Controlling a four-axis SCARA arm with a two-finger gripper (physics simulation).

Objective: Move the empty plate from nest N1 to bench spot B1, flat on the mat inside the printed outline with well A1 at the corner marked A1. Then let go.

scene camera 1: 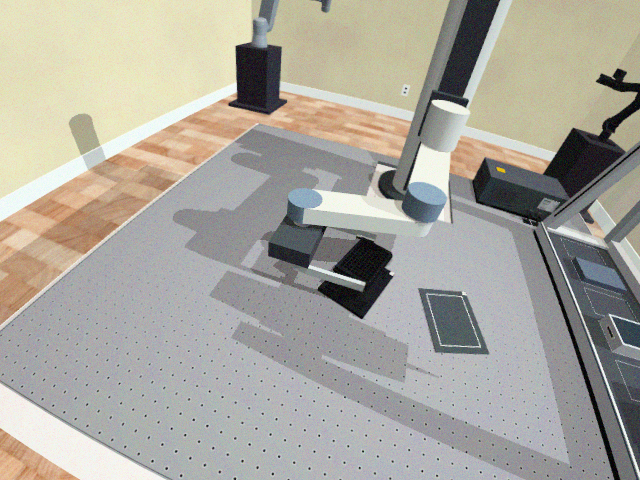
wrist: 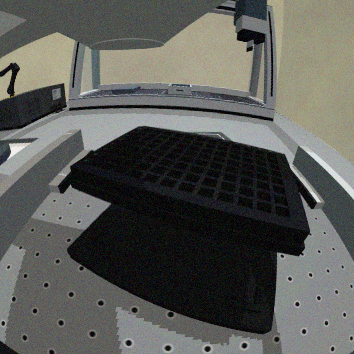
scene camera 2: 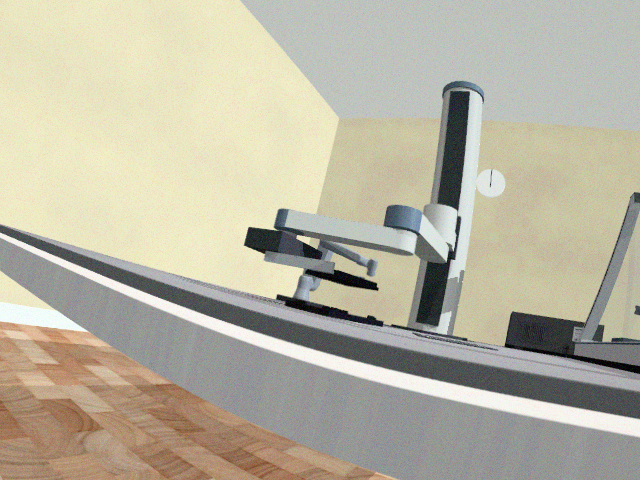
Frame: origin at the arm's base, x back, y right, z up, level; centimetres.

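Seen in the pictures: gripper, fingertip midpoint: [scene camera 1: 370, 259] [wrist: 192, 146] [scene camera 2: 349, 275].
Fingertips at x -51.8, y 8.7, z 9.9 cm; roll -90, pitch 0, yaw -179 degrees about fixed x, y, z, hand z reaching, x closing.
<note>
Offsets run from my fingertips to a thing's top centre. "spot": to the spot under its first point.
The black plate @(dy +1.2, dx -0.2, dz -0.2 cm) [scene camera 1: 363, 256] [scene camera 2: 351, 279] [wrist: 220, 182] is held between the two fingers of my gripper [scene camera 1: 363, 261] [wrist: 192, 146], which is shut on its sides. The plate is raised a little above the black nest N1 @(dy +1.1, dx -0.2, dz -6.8 cm) [scene camera 1: 361, 300] [scene camera 2: 330, 310] [wrist: 175, 270], with a gap between them, and looks about level. Its well A1 corner cannot be made out. The dark mat of B1 @(dy -22.3, dx -2.1, dz -8.4 cm) [scene camera 1: 452, 321] [scene camera 2: 454, 341] lies to the right of the nest in scene camera 1, with a white outline and a small white mark at its far right corner. In the wrist view the plate hides most of the mat.
The arm's column [scene camera 1: 431, 103] [scene camera 2: 457, 155] stands behind the nest. A dark box @(spot: dy -44.7, dx +55.3, dz +1.7 cm) [scene camera 1: 519, 188] [scene camera 2: 540, 330] stands at the back right. A framed deck [scene camera 1: 578, 330] [wrist: 170, 104] with a blue block @(spot: dy -64.7, dx +24.5, dz -2.0 cm) [scene camera 1: 599, 273] and a white device @(spot: dy -59.9, dx +1.2, dz -0.6 cm) [scene camera 1: 622, 335] runs along the right side.
</note>
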